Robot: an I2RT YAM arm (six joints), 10 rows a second.
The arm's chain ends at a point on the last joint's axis. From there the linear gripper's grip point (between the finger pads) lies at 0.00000 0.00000 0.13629 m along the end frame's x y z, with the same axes.
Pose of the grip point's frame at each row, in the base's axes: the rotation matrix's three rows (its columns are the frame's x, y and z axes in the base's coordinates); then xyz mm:
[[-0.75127 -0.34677 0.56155], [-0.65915 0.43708 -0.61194], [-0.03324 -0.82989 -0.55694]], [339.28 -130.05 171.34]
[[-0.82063 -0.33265 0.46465], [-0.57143 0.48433 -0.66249], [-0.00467 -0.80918 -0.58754]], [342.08 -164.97 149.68]
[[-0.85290 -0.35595 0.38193], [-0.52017 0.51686 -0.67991], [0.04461 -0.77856 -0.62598]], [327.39 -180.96 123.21]
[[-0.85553 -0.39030 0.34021], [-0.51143 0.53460 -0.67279], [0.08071 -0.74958 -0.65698]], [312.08 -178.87 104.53]
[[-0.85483 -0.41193 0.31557], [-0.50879 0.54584 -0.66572], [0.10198 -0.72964 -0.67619]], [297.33 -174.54 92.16]
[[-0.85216 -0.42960 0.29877], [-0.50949 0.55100 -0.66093], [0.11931 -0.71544 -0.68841]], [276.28 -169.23 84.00]
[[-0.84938 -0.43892 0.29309], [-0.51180 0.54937 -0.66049], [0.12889 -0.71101 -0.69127]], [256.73 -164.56 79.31]
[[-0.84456 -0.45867 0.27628], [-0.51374 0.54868 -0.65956], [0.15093 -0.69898 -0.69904]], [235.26 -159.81 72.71]
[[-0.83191 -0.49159 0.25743], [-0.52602 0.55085 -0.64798], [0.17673 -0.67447 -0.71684]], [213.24 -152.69 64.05]
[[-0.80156 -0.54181 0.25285], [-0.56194 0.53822 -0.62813], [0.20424 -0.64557 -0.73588]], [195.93 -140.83 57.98]
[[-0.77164 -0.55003 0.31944], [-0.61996 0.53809 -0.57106], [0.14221 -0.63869 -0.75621]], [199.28 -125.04 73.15]
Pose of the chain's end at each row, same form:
[[-0.75127 -0.34677 0.56155], [-0.65915 0.43708 -0.61194], [-0.03324 -0.82989 -0.55694]], [262.75 -46.65 247.25]
[[-0.82063 -0.33265 0.46465], [-0.57143 0.48433 -0.66249], [-0.00467 -0.80918 -0.58754]], [278.75 -74.68 229.76]
[[-0.85290 -0.35595 0.38193], [-0.52017 0.51686 -0.67991], [0.04461 -0.77856 -0.62598]], [275.34 -88.30 208.52]
[[-0.85553 -0.39030 0.34021], [-0.51143 0.53460 -0.67279], [0.08071 -0.74958 -0.65698]], [265.71 -87.18 194.07]
[[-0.85483 -0.41193 0.31557], [-0.50879 0.54584 -0.66572], [0.10198 -0.72964 -0.67619]], [254.32 -83.81 184.32]
[[-0.85216 -0.42960 0.29877], [-0.50949 0.55100 -0.66093], [0.11931 -0.71544 -0.68841]], [235.56 -79.15 177.82]
[[-0.84938 -0.43892 0.29309], [-0.51180 0.54937 -0.66049], [0.12889 -0.71101 -0.69127]], [216.78 -74.54 173.52]
[[-0.84456 -0.45867 0.27628], [-0.51374 0.54868 -0.65956], [0.15093 -0.69898 -0.69904]], [197.61 -69.92 167.98]
[[-0.83191 -0.49159 0.25743], [-0.52602 0.55085 -0.64798], [0.17673 -0.67447 -0.71684]], [178.15 -64.38 161.75]
[[-0.80156 -0.54181 0.25285], [-0.56194 0.53822 -0.62813], [0.20424 -0.64557 -0.73588]], [161.47 -55.22 158.27]
[[-0.77164 -0.55003 0.31944], [-0.61996 0.53809 -0.57106], [0.14221 -0.63869 -0.75621]], [155.74 -47.21 176.21]

